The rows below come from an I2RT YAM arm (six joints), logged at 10 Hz.
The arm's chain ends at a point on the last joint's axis. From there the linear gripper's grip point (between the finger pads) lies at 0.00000 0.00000 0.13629 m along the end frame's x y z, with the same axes.
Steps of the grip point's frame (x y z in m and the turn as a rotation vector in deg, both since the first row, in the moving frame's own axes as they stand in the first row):
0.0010, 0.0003, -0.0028, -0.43, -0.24, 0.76
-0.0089, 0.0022, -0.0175, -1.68, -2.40, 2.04
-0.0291, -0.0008, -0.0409, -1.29, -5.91, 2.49
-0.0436, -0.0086, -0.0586, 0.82, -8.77, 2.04
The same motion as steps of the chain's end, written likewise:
0.0016, -0.0007, -0.0028, -0.43, -0.24, 0.76
-0.0031, -0.0017, -0.0173, -1.68, -2.40, 2.04
-0.0150, -0.0036, -0.0401, -1.29, -5.91, 2.49
-0.0229, -0.0063, -0.0570, 0.82, -8.77, 2.04

